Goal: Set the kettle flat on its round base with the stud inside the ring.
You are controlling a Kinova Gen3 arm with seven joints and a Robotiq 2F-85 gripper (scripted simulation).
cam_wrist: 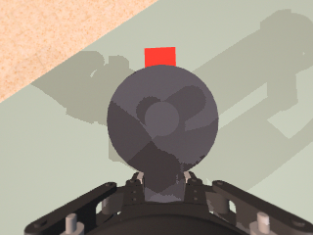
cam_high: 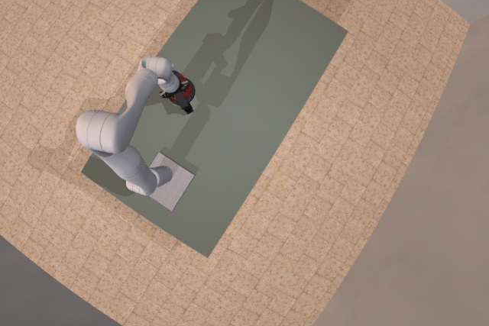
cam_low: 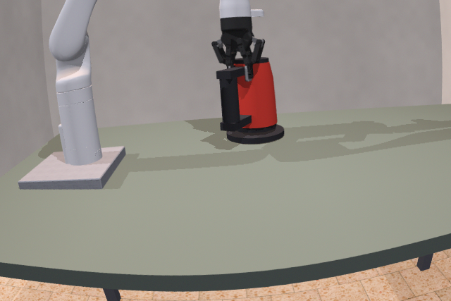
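Now: hand 10 mm short of the red kettle, 20 mm to the right of it and 50 mm above it. Also, from my hand: black round base 30 mm ahead, 60 mm to the left, 160 mm below.
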